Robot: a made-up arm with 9 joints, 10 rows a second.
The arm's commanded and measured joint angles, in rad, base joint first. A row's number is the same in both.
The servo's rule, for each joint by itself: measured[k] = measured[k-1] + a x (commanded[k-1-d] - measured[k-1]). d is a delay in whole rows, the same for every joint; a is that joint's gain. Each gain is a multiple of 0.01, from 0.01 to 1. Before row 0 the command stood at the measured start. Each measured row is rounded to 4 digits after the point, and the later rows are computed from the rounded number. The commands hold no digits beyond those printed.
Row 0, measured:
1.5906, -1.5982, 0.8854, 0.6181, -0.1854, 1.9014, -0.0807, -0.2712, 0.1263
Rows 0 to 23, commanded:
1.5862, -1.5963, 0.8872, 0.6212, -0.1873, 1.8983, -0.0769, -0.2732, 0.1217
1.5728, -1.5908, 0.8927, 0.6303, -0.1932, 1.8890, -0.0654, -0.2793, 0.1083
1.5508, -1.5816, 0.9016, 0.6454, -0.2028, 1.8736, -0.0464, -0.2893, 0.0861
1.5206, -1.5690, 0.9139, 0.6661, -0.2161, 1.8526, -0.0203, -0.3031, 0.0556
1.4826, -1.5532, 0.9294, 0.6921, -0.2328, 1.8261, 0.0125, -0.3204, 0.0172
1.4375, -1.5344, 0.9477, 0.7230, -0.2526, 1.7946, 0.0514, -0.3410, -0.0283
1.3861, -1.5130, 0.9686, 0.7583, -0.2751, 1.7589, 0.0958, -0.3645, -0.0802
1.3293, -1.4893, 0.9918, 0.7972, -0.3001, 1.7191, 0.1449, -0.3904, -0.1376
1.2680, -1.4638, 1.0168, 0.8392, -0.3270, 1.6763, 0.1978, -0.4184, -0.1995
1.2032, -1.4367, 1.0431, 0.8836, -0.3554, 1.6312, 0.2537, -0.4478, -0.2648
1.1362, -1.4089, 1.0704, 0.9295, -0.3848, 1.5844, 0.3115, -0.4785, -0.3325
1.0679, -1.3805, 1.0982, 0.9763, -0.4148, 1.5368, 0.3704, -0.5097, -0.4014
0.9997, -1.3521, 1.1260, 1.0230, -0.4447, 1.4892, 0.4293, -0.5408, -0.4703
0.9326, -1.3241, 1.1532, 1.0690, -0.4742, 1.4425, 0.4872, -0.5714, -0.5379
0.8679, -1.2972, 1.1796, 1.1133, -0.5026, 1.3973, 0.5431, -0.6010, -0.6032
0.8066, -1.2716, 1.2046, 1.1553, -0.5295, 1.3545, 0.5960, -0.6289, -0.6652
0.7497, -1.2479, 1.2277, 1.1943, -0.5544, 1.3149, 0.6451, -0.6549, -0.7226
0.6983, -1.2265, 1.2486, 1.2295, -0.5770, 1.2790, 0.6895, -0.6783, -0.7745
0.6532, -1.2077, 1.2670, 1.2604, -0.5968, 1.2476, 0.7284, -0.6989, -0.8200
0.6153, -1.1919, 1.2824, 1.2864, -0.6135, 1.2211, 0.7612, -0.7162, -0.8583
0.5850, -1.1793, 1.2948, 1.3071, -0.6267, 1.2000, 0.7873, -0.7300, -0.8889
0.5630, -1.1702, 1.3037, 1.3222, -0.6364, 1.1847, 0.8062, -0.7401, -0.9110
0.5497, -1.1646, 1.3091, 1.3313, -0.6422, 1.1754, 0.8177, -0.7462, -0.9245
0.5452, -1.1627, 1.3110, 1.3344, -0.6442, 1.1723, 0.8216, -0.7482, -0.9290
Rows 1 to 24, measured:
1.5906, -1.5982, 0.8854, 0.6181, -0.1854, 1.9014, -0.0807, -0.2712, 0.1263
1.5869, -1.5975, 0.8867, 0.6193, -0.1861, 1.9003, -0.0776, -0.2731, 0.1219
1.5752, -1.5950, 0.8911, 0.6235, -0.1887, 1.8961, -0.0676, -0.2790, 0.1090
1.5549, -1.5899, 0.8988, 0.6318, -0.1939, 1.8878, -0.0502, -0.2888, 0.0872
1.5264, -1.5820, 0.9098, 0.6448, -0.2021, 1.8748, -0.0257, -0.3024, 0.0572
1.4900, -1.5711, 0.9241, 0.6628, -0.2135, 1.8568, 0.0056, -0.3195, 0.0192
1.4464, -1.5572, 0.9413, 0.6857, -0.2280, 1.8338, 0.0432, -0.3399, -0.0259
1.3964, -1.5404, 0.9612, 0.7133, -0.2454, 1.8061, 0.0863, -0.3633, -0.0775
1.3407, -1.5210, 0.9835, 0.7452, -0.2656, 1.7739, 0.1344, -0.3890, -0.1346
1.2804, -1.4993, 1.0078, 0.7809, -0.2883, 1.7378, 0.1864, -0.4169, -0.1963
1.2163, -1.4755, 1.0336, 0.8199, -0.3131, 1.6984, 0.2416, -0.4463, -0.2614
1.1498, -1.4502, 1.0605, 0.8615, -0.3396, 1.6562, 0.2989, -0.4769, -0.3289
1.0818, -1.4237, 1.0880, 0.9051, -0.3674, 1.6120, 0.3575, -0.5081, -0.3978
1.0137, -1.3965, 1.1157, 0.9499, -0.3960, 1.5666, 0.4164, -0.5392, -0.4667
0.9464, -1.3690, 1.1431, 0.9952, -0.4249, 1.5207, 0.4745, -0.5698, -0.5343
0.8812, -1.3417, 1.1697, 1.0401, -0.4536, 1.4750, 0.5308, -0.5994, -0.5998
0.8193, -1.3151, 1.1952, 1.0839, -0.4817, 1.4304, 0.5843, -0.6274, -0.6619
0.7615, -1.2896, 1.2189, 1.1259, -0.5086, 1.3877, 0.6342, -0.6535, -0.7196
0.7090, -1.2656, 1.2406, 1.1653, -0.5339, 1.3475, 0.6795, -0.6771, -0.7718
0.6627, -1.2436, 1.2599, 1.2014, -0.5572, 1.3105, 0.7196, -0.6978, -0.8176
0.6234, -1.2240, 1.2763, 1.2337, -0.5780, 1.2774, 0.7537, -0.7153, -0.8563
0.5915, -1.2070, 1.2898, 1.2616, -0.5960, 1.2488, 0.7813, -0.7293, -0.8873
0.5678, -1.1930, 1.2999, 1.2846, -0.6109, 1.2251, 0.8017, -0.7396, -0.9098
0.5528, -1.1822, 1.3066, 1.3023, -0.6225, 1.2067, 0.8148, -0.7459, -0.9238
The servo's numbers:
d 1
a 0.83 0.38 0.73 0.38 0.37 0.37 0.82 0.95 0.95

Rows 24 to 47, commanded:
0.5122, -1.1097, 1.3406, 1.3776, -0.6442, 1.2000, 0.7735, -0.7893, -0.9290
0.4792, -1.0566, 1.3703, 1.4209, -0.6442, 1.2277, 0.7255, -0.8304, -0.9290
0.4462, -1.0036, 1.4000, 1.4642, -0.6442, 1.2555, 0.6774, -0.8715, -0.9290
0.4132, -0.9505, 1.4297, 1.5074, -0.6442, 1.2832, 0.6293, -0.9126, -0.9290
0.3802, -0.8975, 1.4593, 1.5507, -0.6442, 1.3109, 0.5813, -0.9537, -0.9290
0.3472, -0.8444, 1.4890, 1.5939, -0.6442, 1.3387, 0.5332, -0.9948, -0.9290
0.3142, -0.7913, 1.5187, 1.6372, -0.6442, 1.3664, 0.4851, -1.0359, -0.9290
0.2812, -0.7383, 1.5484, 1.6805, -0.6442, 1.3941, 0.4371, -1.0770, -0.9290
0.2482, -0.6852, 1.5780, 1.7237, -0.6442, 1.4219, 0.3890, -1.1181, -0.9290
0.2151, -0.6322, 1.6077, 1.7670, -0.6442, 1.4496, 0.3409, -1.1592, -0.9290
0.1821, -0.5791, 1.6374, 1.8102, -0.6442, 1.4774, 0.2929, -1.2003, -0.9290
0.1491, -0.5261, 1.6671, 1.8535, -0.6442, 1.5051, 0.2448, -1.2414, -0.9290
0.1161, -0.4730, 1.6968, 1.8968, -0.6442, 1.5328, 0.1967, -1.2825, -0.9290
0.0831, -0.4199, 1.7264, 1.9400, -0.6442, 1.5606, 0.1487, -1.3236, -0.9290
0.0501, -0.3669, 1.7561, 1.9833, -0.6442, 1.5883, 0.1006, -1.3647, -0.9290
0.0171, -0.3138, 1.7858, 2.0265, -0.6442, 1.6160, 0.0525, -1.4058, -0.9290
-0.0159, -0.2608, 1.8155, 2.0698, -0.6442, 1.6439, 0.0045, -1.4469, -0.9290
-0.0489, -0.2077, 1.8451, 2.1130, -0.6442, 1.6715, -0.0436, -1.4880, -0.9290
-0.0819, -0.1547, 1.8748, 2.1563, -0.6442, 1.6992, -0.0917, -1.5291, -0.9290
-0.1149, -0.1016, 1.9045, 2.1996, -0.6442, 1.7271, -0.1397, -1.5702, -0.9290
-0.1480, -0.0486, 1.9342, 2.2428, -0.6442, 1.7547, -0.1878, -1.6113, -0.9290
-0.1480, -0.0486, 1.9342, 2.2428, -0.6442, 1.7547, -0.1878, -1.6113, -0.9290
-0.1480, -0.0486, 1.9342, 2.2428, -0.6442, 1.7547, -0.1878, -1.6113, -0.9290
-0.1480, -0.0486, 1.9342, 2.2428, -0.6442, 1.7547, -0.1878, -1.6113, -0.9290
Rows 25 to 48, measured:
0.5465, -1.1748, 1.3098, 1.3145, -0.6305, 1.1940, 0.8204, -0.7481, -0.9287
0.5180, -1.1501, 1.3323, 1.3385, -0.6356, 1.1962, 0.7819, -0.7872, -0.9290
0.4858, -1.1146, 1.3600, 1.3698, -0.6388, 1.2079, 0.7357, -0.8282, -0.9290
0.4529, -1.0724, 1.3892, 1.4057, -0.6408, 1.2255, 0.6879, -0.8693, -0.9290
0.4199, -1.0261, 1.4188, 1.4443, -0.6421, 1.2468, 0.6398, -0.9104, -0.9290
0.3869, -0.9772, 1.4484, 1.4847, -0.6429, 1.2705, 0.5918, -0.9515, -0.9290
0.3539, -0.9267, 1.4780, 1.5262, -0.6434, 1.2957, 0.5437, -0.9926, -0.9290
0.3209, -0.8752, 1.5077, 1.5684, -0.6437, 1.3219, 0.4956, -1.0337, -0.9290
0.2879, -0.8232, 1.5374, 1.6110, -0.6439, 1.3486, 0.4476, -1.0748, -0.9290
0.2549, -0.7708, 1.5670, 1.6538, -0.6440, 1.3757, 0.3995, -1.1159, -0.9290
0.2219, -0.7181, 1.5967, 1.6968, -0.6441, 1.4030, 0.3514, -1.1570, -0.9290
0.1889, -0.6653, 1.6264, 1.7399, -0.6441, 1.4305, 0.3034, -1.1981, -0.9290
0.1559, -0.6124, 1.6561, 1.7831, -0.6441, 1.4581, 0.2553, -1.2392, -0.9290
0.1229, -0.5594, 1.6858, 1.8263, -0.6441, 1.4857, 0.2072, -1.2803, -0.9290
0.0899, -0.5064, 1.7154, 1.8695, -0.6441, 1.5134, 0.1592, -1.3214, -0.9290
0.0569, -0.4534, 1.7451, 1.9127, -0.6441, 1.5411, 0.1111, -1.3625, -0.9290
0.0239, -0.4004, 1.7748, 1.9559, -0.6441, 1.5688, 0.0630, -1.4036, -0.9290
-0.0091, -0.3474, 1.8045, 1.9992, -0.6441, 1.5966, 0.0150, -1.4447, -0.9290
-0.0421, -0.2943, 1.8341, 2.0424, -0.6441, 1.6243, -0.0331, -1.4858, -0.9290
-0.0751, -0.2413, 1.8638, 2.0857, -0.6441, 1.6520, -0.0812, -1.5269, -0.9290
-0.1081, -0.1882, 1.8935, 2.1290, -0.6441, 1.6798, -0.1292, -1.5680, -0.9290
-0.1412, -0.1352, 1.9232, 2.1722, -0.6441, 1.7075, -0.1773, -1.6091, -0.9290
-0.1468, -0.1023, 1.9312, 2.1990, -0.6441, 1.7250, -0.1859, -1.6112, -0.9290
-0.1478, -0.0819, 1.9334, 2.2156, -0.6441, 1.7360, -0.1875, -1.6113, -0.9290

